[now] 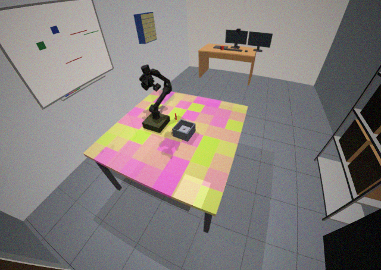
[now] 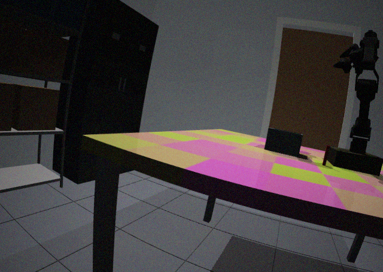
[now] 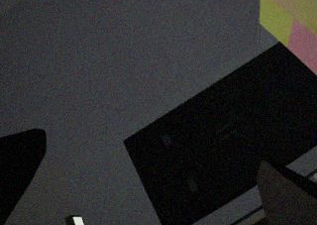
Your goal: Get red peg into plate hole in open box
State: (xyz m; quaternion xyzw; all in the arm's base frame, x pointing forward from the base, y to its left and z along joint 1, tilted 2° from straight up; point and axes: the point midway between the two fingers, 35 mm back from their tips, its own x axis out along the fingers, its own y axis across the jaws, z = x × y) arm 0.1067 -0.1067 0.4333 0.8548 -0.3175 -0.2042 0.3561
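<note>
Right now my gripper tip is 46 cm above the red peg, 25 cm to the right of it and 1 cm short of it. The rest, counted from my gripper tip: grey box (47 cm below, 20 cm ahead, 9 cm to the left).
</note>
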